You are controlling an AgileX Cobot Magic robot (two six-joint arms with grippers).
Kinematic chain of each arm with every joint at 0, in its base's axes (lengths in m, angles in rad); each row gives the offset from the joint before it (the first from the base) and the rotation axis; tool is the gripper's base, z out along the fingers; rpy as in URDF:
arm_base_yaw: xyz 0 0 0.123 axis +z
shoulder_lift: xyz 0 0 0 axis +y
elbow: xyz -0.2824 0 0.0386 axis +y
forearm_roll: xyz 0.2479 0 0.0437 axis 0.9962 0 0.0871
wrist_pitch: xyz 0 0 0 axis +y
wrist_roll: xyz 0.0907 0 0.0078 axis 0.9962 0 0.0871
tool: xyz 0 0 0 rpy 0 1.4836 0
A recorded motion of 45 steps. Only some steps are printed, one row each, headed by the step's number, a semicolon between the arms.
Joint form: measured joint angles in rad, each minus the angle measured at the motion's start. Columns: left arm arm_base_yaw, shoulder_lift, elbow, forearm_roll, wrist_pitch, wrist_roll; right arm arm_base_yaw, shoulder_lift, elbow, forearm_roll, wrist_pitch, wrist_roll.
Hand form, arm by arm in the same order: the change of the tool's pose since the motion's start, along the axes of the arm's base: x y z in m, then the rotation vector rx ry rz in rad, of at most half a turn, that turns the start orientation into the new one. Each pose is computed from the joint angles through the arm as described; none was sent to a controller.
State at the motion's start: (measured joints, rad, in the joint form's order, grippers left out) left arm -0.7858 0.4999 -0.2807 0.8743 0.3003 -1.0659; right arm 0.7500 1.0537 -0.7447 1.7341 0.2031 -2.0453
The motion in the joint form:
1: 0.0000 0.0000 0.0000 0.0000 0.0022 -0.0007; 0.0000 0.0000 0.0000 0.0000 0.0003 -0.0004
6: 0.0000 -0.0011 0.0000 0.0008 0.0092 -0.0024; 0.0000 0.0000 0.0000 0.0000 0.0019 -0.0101
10: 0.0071 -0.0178 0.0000 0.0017 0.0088 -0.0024; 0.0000 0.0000 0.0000 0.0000 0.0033 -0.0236
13: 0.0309 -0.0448 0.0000 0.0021 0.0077 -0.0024; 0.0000 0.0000 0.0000 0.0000 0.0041 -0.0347
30: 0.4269 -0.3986 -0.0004 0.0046 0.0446 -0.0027; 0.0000 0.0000 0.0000 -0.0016 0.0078 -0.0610
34: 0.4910 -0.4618 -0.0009 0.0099 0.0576 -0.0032; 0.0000 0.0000 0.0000 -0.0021 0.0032 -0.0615
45: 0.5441 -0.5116 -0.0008 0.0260 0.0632 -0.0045; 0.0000 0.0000 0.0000 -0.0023 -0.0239 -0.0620
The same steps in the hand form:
1: 0.0001 0.0002 -0.0001 0.0006 0.0012 0.0019; 0.0000 0.0000 0.0000 -0.0001 -0.0003 0.0004
6: 0.0001 0.0008 -0.0003 0.0027 0.0033 0.0077; -0.0001 0.0001 0.0000 -0.0052 -0.0080 0.0037
10: -0.0010 0.0029 0.0014 -0.0087 -0.0092 0.0143; -0.0002 0.0002 0.0001 -0.0125 -0.0189 0.0075
13: -0.0023 0.0074 0.0043 -0.0278 -0.0294 0.0373; -0.0003 0.0002 0.0001 -0.0186 -0.0277 0.0103
30: -0.0374 0.0662 0.0285 -0.2030 -0.3145 0.4570; -0.0006 0.0004 0.0001 -0.0335 -0.0499 0.0190
34: -0.0475 0.0734 0.0306 -0.2200 -0.3715 0.5293; -0.0002 0.0002 0.0000 -0.0355 -0.0507 0.0148
45: -0.0560 0.0783 0.0323 -0.2224 -0.4262 0.5865; 0.0017 -0.0013 -0.0005 -0.0439 -0.0515 -0.0110

